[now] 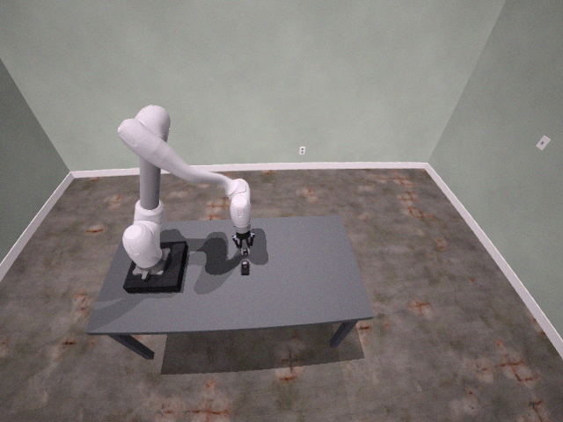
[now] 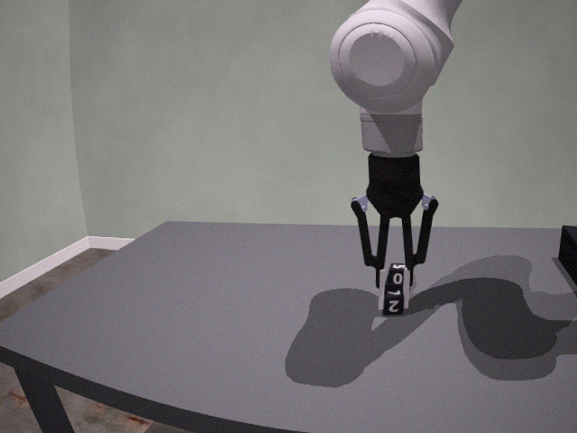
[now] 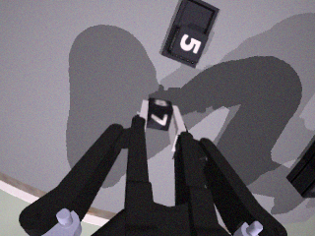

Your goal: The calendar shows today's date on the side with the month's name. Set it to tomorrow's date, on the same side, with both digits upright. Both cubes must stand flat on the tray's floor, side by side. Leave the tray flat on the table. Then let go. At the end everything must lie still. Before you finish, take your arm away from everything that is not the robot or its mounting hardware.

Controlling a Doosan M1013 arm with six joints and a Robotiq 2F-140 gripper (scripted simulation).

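Right now my hand is 30 mm above the black number cube. Also, from my hand: tray (110 mm to the right, 40 mm below).
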